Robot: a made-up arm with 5 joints. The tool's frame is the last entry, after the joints.
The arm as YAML. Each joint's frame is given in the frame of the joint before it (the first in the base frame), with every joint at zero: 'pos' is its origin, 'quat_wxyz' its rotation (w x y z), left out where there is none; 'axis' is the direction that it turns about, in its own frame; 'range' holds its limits. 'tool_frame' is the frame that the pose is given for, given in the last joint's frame.
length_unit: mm
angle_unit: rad
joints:
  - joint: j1
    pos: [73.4, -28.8, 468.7]
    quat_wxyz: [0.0, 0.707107, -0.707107, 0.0]
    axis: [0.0, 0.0, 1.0]
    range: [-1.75, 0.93]
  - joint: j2
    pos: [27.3, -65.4, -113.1]
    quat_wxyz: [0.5, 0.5, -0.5, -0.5]
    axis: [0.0, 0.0, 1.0]
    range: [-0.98, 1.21]
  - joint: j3
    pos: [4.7, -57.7, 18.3]
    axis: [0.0, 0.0, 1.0]
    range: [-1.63, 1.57]
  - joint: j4
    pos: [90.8, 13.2, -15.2]
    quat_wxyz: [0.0, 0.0, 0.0, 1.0]
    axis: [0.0, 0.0, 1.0]
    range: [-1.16, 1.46]
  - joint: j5
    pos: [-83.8, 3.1, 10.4]
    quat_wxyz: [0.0, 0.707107, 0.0, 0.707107]
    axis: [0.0, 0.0, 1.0]
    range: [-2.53, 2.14]
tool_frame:
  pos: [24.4, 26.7, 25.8]
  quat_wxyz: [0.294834, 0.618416, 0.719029, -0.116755]
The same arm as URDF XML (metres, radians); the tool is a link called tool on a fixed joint. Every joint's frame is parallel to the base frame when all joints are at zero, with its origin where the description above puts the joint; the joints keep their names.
<robot name="arm">
<joint name="j1" type="revolute"><parent link="base"/><child link="link1"/><origin xyz="0.0734 -0.0288 0.4687"/><axis xyz="0 0 -1"/><limit lower="-1.75" upper="0.93"/></joint>
<joint name="j2" type="revolute"><parent link="link1"/><child link="link2"/><origin xyz="0.0654 -0.0273 0.1131"/><axis xyz="0 1 0"/><limit lower="-0.98" upper="1.21"/></joint>
<joint name="j3" type="revolute"><parent link="link2"/><child link="link3"/><origin xyz="0.0047 0.0183 0.0577"/><axis xyz="0 1 0"/><limit lower="-1.63" upper="1.57"/></joint>
<joint name="j4" type="revolute"><parent link="link3"/><child link="link4"/><origin xyz="0.0908 -0.0152 -0.0132"/><axis xyz="0 1 0"/><limit lower="-1.16" upper="1.46"/></joint>
<joint name="j5" type="revolute"><parent link="link4"/><child link="link5"/><origin xyz="0.0838 0.0104 0.0031"/><axis xyz="-1 0 0"/><limit lower="-2.53" upper="2.14"/></joint>
<joint name="tool_fixed" type="fixed"><parent link="link5"/><child link="tool"/><origin xyz="-0.0258 0.0244 -0.0267" rpy="-0.3721 0.9622 -0.1074"/></joint>
<link name="base"/>
<link name="link1"/>
<link name="link2"/>
<link name="link3"/>
<link name="link4"/>
<link name="link5"/>
<link name="tool"/>
</robot>

